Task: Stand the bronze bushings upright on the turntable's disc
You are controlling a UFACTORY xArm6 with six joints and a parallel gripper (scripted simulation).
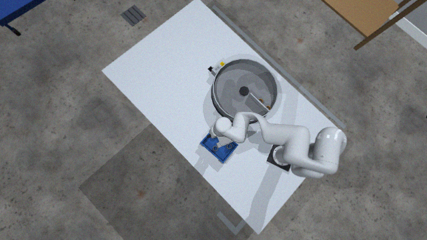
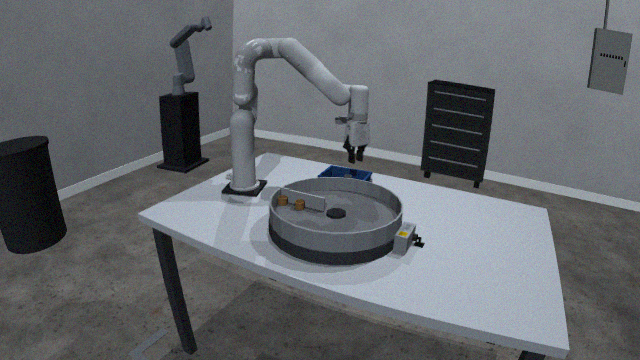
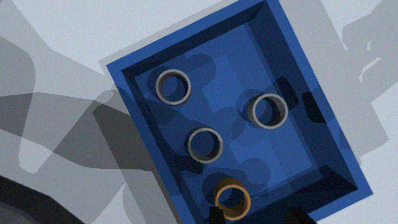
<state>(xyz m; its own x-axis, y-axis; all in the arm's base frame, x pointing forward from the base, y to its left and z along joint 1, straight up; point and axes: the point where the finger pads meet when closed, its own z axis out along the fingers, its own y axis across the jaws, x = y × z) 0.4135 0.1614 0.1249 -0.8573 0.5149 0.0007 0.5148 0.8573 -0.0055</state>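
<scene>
My gripper is now 11 cm above the blue crate, 4 cm past it and 3 cm to the right of it. Round my hand: turntable disc (35 cm to the right, 8 cm below, 3 cm ahead).
</scene>
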